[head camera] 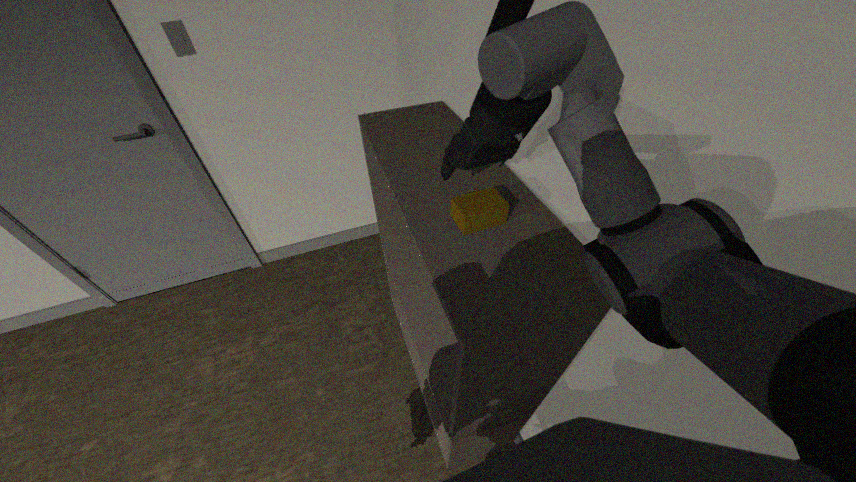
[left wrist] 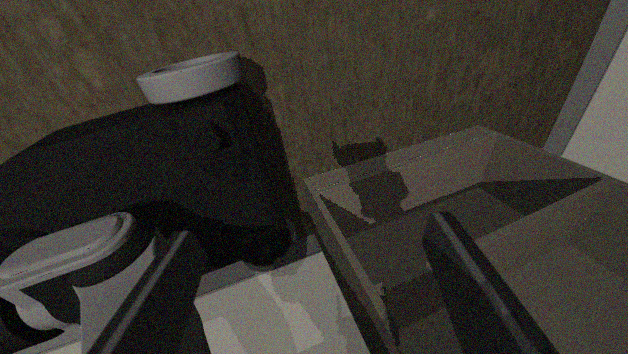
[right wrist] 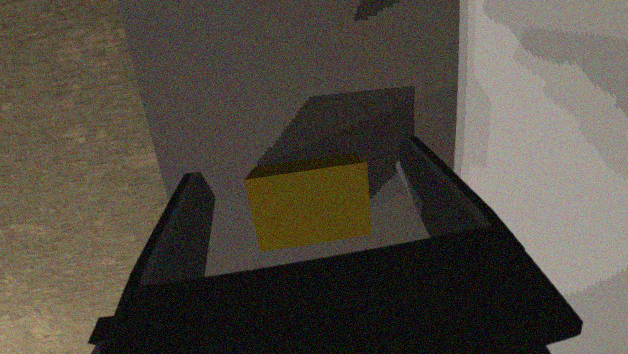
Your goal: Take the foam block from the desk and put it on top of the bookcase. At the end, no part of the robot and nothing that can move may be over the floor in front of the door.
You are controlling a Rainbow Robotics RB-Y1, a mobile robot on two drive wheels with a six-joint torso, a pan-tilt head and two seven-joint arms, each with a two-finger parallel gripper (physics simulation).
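Places are measured from the robot's base along level axes (x back, y up, z left), in centimetres.
Where they show: left gripper, fingertip midpoint: (left wrist: 309,235); right gripper, fingertip midpoint: (head camera: 471,168) (right wrist: 304,168).
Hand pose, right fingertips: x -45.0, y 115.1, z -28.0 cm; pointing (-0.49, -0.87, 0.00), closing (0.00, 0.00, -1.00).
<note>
After its pixels a point has its place.
The yellow foam block (head camera: 479,210) {x -38.5, y 110.6, z -26.7 cm} (right wrist: 312,207) {x -40.9, y 110.6, z -28.2 cm} lies on top of the brown bookcase (head camera: 401,140) {x -76.9, y 106.1, z -24.4 cm} (right wrist: 200,75) {x -52.2, y 106.1, z -20.7 cm}, near the middle of its length. My right gripper (head camera: 473,170) {x -45.0, y 115.1, z -28.0 cm} (right wrist: 304,168) {x -45.0, y 115.1, z -28.0 cm} is open and stands above the bookcase top, apart from the block. In the right wrist view the block shows between the spread fingers but is not gripped. My left gripper (left wrist: 309,235) {x -8.6, y 58.1, z 24.7 cm} is open with no object between its fingers; the bookcase (left wrist: 575,295) {x -77.6, y 57.6, z -42.9 cm} shows beyond and beside its right-hand finger. The desk cannot be made out.
A grey door (head camera: 65,119) {x -158.9, y 102.1, z 86.5 cm} with a lever handle (head camera: 134,132) {x -158.3, y 92.3, z 67.3 cm} stands at the upper left. Brown floor (head camera: 179,359) {x -108.1, y 0.2, z 92.0 cm} runs from the door to the bookcase. A pale wall is behind the bookcase and my right arm. A black robot part (left wrist: 200,150) {x 3.0, y 21.2, z 15.3 cm} with a pale ring fills the left wrist view's left side.
</note>
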